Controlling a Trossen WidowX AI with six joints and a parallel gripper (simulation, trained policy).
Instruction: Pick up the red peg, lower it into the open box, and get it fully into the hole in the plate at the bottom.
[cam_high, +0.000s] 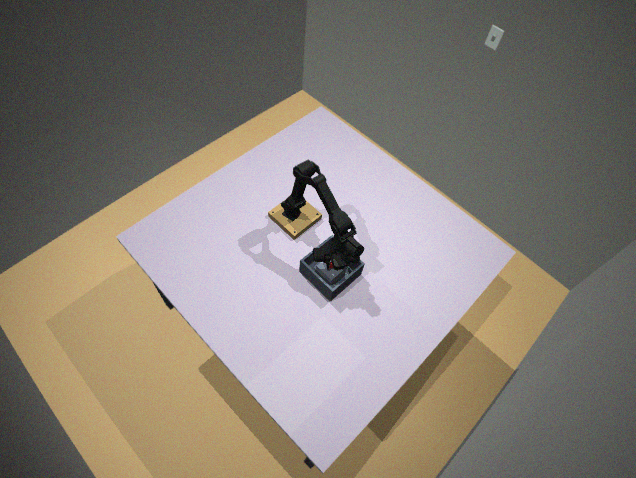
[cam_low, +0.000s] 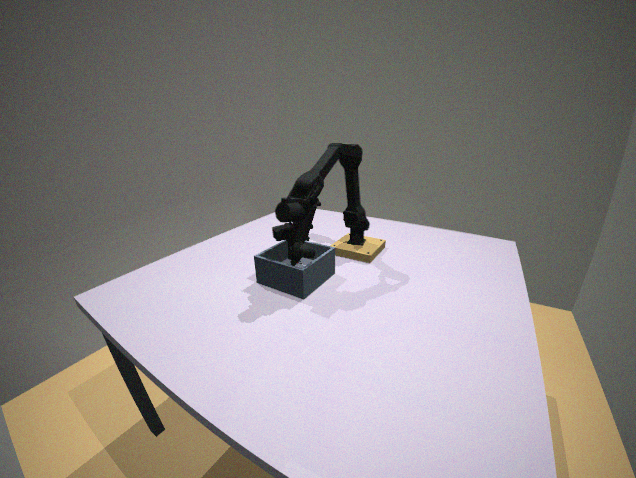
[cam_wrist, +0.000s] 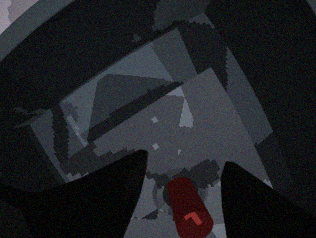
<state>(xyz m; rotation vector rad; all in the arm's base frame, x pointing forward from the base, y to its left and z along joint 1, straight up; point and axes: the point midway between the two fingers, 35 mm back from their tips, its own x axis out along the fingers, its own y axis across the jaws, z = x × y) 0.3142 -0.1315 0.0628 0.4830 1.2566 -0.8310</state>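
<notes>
Now: the grey plate 1 cm behind my gripper tip, 1 cm to the left of it and 2 cm below it. Also, from my gripper tip: dark grey box: 1 cm behind, 1 cm to the left, 4 cm below; then red peg: 1 cm behind, 1 cm to the left, 1 cm below.
</notes>
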